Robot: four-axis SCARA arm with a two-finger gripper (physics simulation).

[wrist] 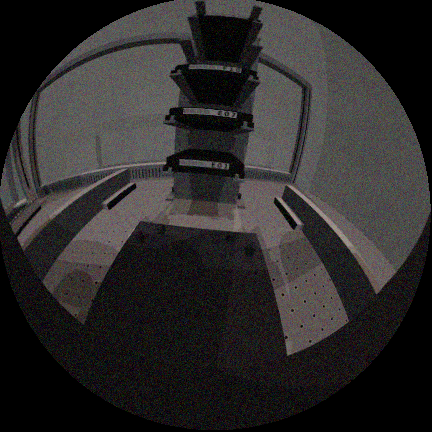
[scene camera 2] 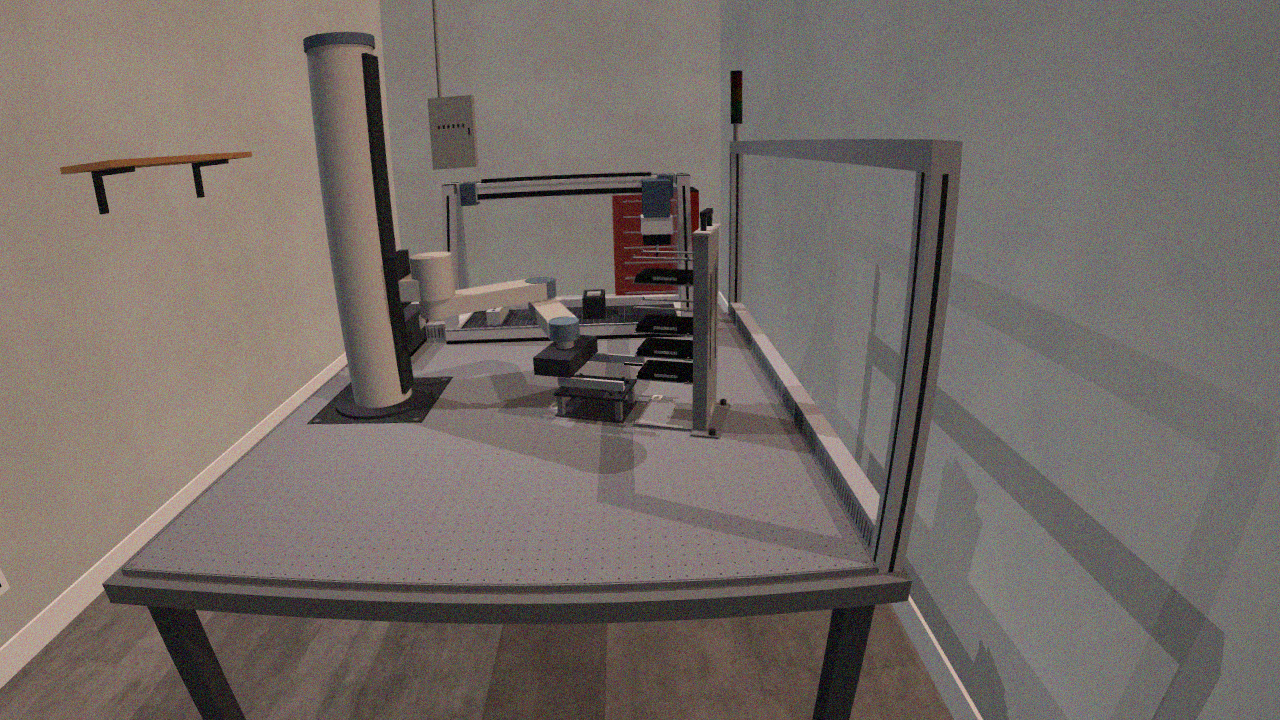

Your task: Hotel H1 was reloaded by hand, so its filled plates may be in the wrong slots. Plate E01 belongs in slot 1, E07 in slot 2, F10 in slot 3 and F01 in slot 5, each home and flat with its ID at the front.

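Frame: origin at the arm's base, x ahead, y left, z up, level; metres.
Where they show: gripper, fingertip midpoint: (wrist: 203, 181) (scene camera 2: 634, 372); arm's base, origin of the base link: (scene camera 2: 384, 403).
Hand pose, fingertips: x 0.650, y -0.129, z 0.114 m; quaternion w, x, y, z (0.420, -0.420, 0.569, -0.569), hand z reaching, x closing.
Things, the pixels of their top centre, and the offset from my fingertips.
- lowest plate, middle of its top: (wrist: 207, 153) (scene camera 2: 670, 367) dz +0.017, dx +0.079, dy -0.021 m
- plate E07, middle of its top: (wrist: 211, 117) (scene camera 2: 669, 344) dz +0.070, dx +0.078, dy -0.021 m
- plate F10, middle of its top: (wrist: 215, 84) (scene camera 2: 669, 321) dz +0.124, dx +0.078, dy -0.020 m
- higher plate, middle of its top: (wrist: 223, 37) (scene camera 2: 669, 272) dz +0.230, dx +0.079, dy -0.021 m
Hotel H1 (scene camera 2: 705, 331) (wrist: 205, 141) stands upright at the table's right with black plates on its rails. The lowest plate (scene camera 2: 665, 371) (wrist: 205, 165) has a front label that appears to read E01. Above it are plate E07 (scene camera 2: 665, 348) (wrist: 207, 117) and plate F10 (scene camera 2: 665, 325) (wrist: 212, 82). After an open gap, a higher plate (scene camera 2: 665, 277) (wrist: 225, 37) shows its underside in the wrist view; its ID is not readable. These plates look level. My gripper (scene camera 2: 633, 371) (wrist: 203, 181) is open and empty, low in front of the hotel, its fingers apart from the plates.
A low black stand (scene camera 2: 595, 399) (wrist: 190, 300) is below my gripper. The arm column (scene camera 2: 358, 232) stands at left. A gantry frame (scene camera 2: 563, 190) and a red cabinet (scene camera 2: 629, 246) are behind. A framed clear guard (scene camera 2: 930, 358) runs along the table's right edge.
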